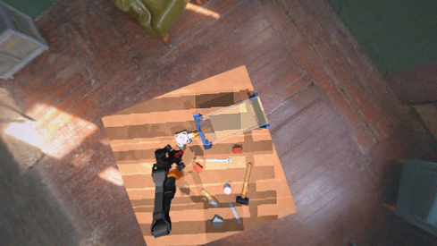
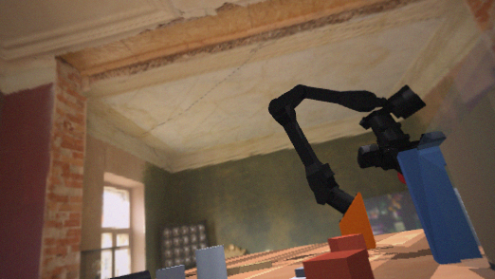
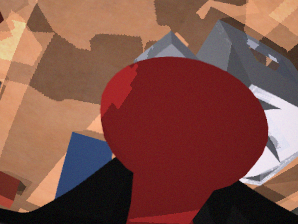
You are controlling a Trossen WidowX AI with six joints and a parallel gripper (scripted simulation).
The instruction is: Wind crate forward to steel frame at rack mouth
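Right now my gripper tip is 30 mm to the right of the winch handle, 30 mm above it and 10 mm past it. Round my gripper tip: grey hand winch 100 mm below, 80 mm to the left; then red knob 20 mm behind, 10 mm to the right; then clear-panelled guard cubby 420 mm ahead, 110 mm to the left, 20 mm below.
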